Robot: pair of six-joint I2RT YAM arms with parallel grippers.
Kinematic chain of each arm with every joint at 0, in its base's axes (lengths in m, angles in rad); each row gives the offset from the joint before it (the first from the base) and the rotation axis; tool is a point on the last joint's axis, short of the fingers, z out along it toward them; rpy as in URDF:
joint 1: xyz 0 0 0.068 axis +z
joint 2: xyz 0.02 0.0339 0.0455 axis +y
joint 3: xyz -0.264 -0.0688 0 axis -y
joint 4: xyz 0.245 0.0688 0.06 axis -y
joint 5: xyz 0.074 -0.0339 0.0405 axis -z
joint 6: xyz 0.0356 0 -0.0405 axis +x
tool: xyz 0 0 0 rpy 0 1.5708 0
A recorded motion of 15 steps. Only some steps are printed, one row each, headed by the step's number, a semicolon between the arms.
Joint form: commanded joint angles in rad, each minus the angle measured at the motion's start. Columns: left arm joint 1, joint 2, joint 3, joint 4, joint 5, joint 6; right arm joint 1, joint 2, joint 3, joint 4, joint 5, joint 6.
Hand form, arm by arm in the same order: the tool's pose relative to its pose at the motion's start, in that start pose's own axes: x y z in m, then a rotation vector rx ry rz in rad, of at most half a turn. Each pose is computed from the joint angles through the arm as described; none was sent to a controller.
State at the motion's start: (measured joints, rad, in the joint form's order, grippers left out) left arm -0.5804 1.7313 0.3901 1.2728 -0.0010 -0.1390; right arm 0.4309 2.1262 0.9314 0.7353 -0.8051 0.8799
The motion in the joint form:
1: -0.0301 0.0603 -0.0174 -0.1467 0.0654 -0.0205; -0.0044 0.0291 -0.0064 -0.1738 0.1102 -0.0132
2: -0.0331 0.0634 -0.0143 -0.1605 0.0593 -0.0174; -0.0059 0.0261 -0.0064 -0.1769 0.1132 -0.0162
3: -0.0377 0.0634 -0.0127 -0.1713 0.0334 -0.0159; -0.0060 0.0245 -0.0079 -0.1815 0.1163 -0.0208
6: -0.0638 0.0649 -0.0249 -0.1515 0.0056 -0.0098; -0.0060 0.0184 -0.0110 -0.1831 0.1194 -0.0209
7: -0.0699 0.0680 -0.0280 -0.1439 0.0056 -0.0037; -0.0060 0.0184 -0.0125 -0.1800 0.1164 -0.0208
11: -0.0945 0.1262 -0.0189 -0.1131 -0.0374 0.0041; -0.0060 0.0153 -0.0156 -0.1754 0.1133 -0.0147
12: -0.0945 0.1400 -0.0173 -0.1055 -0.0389 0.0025; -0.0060 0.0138 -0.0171 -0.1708 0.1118 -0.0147
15: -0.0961 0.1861 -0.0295 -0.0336 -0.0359 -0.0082; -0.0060 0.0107 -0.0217 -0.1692 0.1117 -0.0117
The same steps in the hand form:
1: 0.0368 -0.0057 -0.0044 0.0604 0.2361 -0.0221; 0.0144 -0.0266 -0.0007 0.1891 0.0104 0.1313
2: 0.0385 -0.0061 -0.0040 0.0555 0.2492 -0.0179; 0.0137 -0.0262 -0.0013 0.1916 0.0072 0.1288
3: 0.0394 -0.0063 -0.0038 0.0333 0.2551 -0.0125; 0.0141 -0.0263 -0.0017 0.1963 0.0075 0.1270
6: 0.0412 -0.0123 -0.0067 0.0331 0.2486 0.0018; 0.0141 -0.0251 -0.0026 0.1977 0.0047 0.1258
7: 0.0421 -0.0138 -0.0074 0.0400 0.2479 0.0090; 0.0144 -0.0251 -0.0027 0.1947 0.0060 0.1250
11: 0.0526 -0.0179 -0.0046 0.0200 0.2627 0.0277; 0.0145 -0.0243 -0.0031 0.1900 0.0055 0.1282
12: 0.0550 -0.0175 -0.0040 0.0177 0.2671 0.0267; 0.0144 -0.0237 -0.0033 0.1864 0.0044 0.1251
15: 0.0617 -0.0169 -0.0057 0.0228 0.2544 0.0150; 0.0151 -0.0234 -0.0040 0.1863 0.0041 0.1281

